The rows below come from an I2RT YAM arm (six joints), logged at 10 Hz.
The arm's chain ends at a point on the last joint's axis. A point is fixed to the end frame.
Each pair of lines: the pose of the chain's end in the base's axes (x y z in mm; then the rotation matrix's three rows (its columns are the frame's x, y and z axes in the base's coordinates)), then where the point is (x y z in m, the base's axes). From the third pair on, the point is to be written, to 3 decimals.
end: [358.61 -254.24 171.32], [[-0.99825 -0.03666 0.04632], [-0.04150 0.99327 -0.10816], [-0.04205 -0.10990 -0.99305]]
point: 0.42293 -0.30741 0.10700
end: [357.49 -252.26 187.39], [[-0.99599 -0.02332 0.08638], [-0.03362 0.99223 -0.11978], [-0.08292 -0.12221 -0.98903]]
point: 0.42395 -0.30669 0.12638
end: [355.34 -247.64 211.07], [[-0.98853 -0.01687 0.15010], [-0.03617 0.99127 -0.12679], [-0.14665 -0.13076 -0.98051]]
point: 0.426 -0.302 0.155
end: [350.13 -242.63 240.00], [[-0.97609 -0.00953 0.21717], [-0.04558 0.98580 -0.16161], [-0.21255 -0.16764 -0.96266]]
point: 0.424 -0.299 0.191
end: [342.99 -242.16 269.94], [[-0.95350 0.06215 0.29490], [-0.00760 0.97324 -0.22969], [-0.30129 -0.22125 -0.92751]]
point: 0.418 -0.305 0.231
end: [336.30 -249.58 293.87], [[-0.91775 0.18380 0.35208], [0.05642 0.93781 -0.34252], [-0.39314 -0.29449 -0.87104]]
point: 0.407 -0.323 0.268
